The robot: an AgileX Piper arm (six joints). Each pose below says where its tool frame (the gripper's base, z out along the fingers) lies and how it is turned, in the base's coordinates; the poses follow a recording.
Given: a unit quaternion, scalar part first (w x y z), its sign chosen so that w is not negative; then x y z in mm.
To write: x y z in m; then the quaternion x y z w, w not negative. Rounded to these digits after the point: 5 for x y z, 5 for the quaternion.
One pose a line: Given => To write
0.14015, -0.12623, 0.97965, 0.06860, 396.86, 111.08, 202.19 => 0.39686, 0.11108, 0.20219, -0.12623, 0.97965, 0.06860, 0.14015
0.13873, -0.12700, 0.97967, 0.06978, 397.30, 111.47, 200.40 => 0.39730, 0.11147, 0.20040, -0.12700, 0.97967, 0.06978, 0.13873
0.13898, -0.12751, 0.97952, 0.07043, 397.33, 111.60, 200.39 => 0.39733, 0.11160, 0.20039, -0.12751, 0.97952, 0.07043, 0.13898
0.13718, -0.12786, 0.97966, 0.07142, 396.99, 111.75, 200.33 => 0.39699, 0.11175, 0.20033, -0.12786, 0.97966, 0.07142, 0.13718
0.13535, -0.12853, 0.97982, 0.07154, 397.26, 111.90, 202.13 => 0.39726, 0.11190, 0.20213, -0.12853, 0.97982, 0.07154, 0.13535
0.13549, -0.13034, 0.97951, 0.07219, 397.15, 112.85, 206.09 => 0.39715, 0.11285, 0.20609, -0.13034, 0.97951, 0.07219, 0.13549
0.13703, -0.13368, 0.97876, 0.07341, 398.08, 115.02, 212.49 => 0.39808, 0.11502, 0.21249, -0.13368, 0.97876, 0.07341, 0.13703
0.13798, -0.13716, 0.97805, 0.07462, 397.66, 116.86, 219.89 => 0.39766, 0.11686, 0.21989, -0.13716, 0.97805, 0.07462, 0.13798
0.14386, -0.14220, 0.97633, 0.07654, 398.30, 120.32, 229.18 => 0.39830, 0.12032, 0.22918, -0.14220, 0.97633, 0.07654, 0.14386
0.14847, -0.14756, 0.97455, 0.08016, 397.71, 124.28, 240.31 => 0.39771, 0.12428, 0.24031, -0.14756, 0.97455, 0.08016, 0.14847
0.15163, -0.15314, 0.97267, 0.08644, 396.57, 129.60, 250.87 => 0.39657, 0.12960, 0.25087, -0.15314, 0.97267, 0.08644, 0.15163
